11 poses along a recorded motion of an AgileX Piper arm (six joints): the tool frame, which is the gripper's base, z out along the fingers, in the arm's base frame.
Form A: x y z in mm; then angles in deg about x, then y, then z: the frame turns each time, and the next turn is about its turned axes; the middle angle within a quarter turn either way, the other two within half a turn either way.
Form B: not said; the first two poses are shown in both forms.
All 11 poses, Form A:
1: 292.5 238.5 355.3 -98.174 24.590 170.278
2: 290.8 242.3 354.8 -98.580 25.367 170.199
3: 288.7 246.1 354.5 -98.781 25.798 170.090
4: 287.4 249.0 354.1 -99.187 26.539 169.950
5: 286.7 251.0 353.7 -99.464 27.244 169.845
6: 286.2 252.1 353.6 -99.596 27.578 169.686
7: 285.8 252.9 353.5 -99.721 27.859 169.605
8: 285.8 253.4 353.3 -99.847 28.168 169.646
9: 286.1 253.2 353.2 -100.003 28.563 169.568
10: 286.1 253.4 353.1 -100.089 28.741 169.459
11: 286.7 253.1 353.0 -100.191 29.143 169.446
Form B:
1: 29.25 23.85 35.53 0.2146 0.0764 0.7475 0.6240
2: 29.08 24.23 35.48 0.2202 0.0795 0.7491 0.6198
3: 28.87 24.61 35.45 0.2236 0.0808 0.7498 0.6175
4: 28.74 24.90 35.41 0.2294 0.0833 0.7513 0.6132
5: 28.67 25.10 35.37 0.2346 0.0860 0.7521 0.6098
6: 28.62 25.21 35.36 0.2377 0.0866 0.7526 0.6080
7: 28.58 25.29 35.35 0.2400 0.0873 0.7530 0.6064
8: 28.58 25.34 35.33 0.2418 0.0891 0.7533 0.6051
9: 28.61 25.32 35.32 0.2448 0.0904 0.7537 0.6031
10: 28.61 25.34 35.31 0.2466 0.0905 0.7541 0.6020
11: 28.67 25.31 35.30 0.2493 0.0924 0.7541 0.6005
